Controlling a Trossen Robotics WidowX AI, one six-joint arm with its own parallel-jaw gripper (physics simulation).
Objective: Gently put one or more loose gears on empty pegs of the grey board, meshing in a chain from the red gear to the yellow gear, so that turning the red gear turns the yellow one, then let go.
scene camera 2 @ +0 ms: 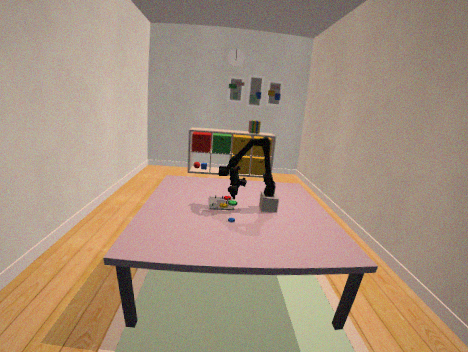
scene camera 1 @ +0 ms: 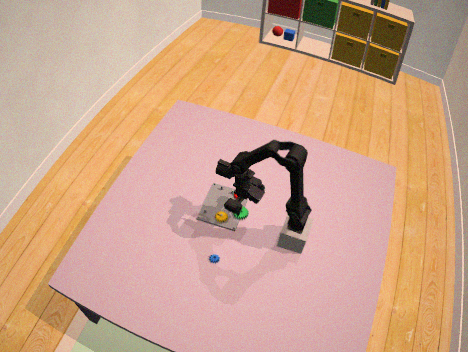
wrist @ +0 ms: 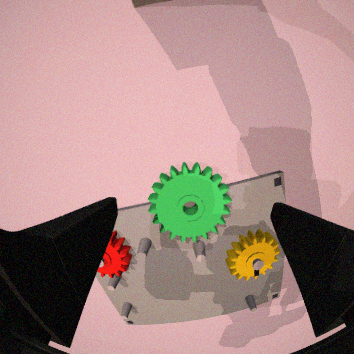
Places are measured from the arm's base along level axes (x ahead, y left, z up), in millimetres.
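Pixels of known places: gripper, between the fingertips: (scene camera 2: pixel 235 197) (scene camera 1: pixel 244 207) (wrist: pixel 198 208); arm's base, origin of its link: (scene camera 2: pixel 269 194) (scene camera 1: pixel 296 224).
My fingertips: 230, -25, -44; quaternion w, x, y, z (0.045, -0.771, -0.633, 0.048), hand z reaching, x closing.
For each thing: its top centre in the pictures, then the offset to it from my fingertips, as dx, dy, dz.
- grey board, centre of its top: (wrist: pixel 190 290) (scene camera 1: pixel 224 202) (scene camera 2: pixel 221 199) +95, -13, -32
- red gear, centre of its top: (wrist: pixel 99 258) (scene camera 1: pixel 240 193) (scene camera 2: pixel 227 196) +54, -92, -37
- yellow gear, centre of its top: (wrist: pixel 256 261) (scene camera 1: pixel 221 215) (scene camera 2: pixel 223 203) +78, +50, -36
- green gear, centre of its top: (wrist: pixel 189 207) (scene camera 1: pixel 241 211) (scene camera 2: pixel 232 201) +14, -4, -37
- blue gear, centre of its top: (scene camera 1: pixel 214 257) (scene camera 2: pixel 231 218) +22, +245, -45
The grey board (scene camera 1: pixel 211 201) (wrist: pixel 175 310) lies on the table under the arm. The red gear (scene camera 1: pixel 236 196) (scene camera 2: pixel 227 198) (wrist: pixel 116 257) and yellow gear (scene camera 1: pixel 221 216) (scene camera 2: pixel 223 205) (wrist: pixel 247 256) are on it; the left finger partly hides the red gear in the wrist view. The green gear (scene camera 1: pixel 241 213) (scene camera 2: pixel 232 203) (wrist: pixel 186 202) overlaps the board's edge nearest the arm base, with small gaps to both. I cannot tell what supports it. My gripper (scene camera 1: pixel 244 199) (wrist: pixel 198 208) is open, its fingers apart on either side of the green gear. The blue gear (scene camera 1: pixel 214 258) (scene camera 2: pixel 231 220) lies loose on the table.
Several bare pegs stand on the board, including one peg (wrist: pixel 145 246) near the red gear and another peg (wrist: pixel 200 249) between red and yellow. The arm's base block (scene camera 1: pixel 292 240) (scene camera 2: pixel 269 204) stands right of the board. A shelf unit stands beyond the table.
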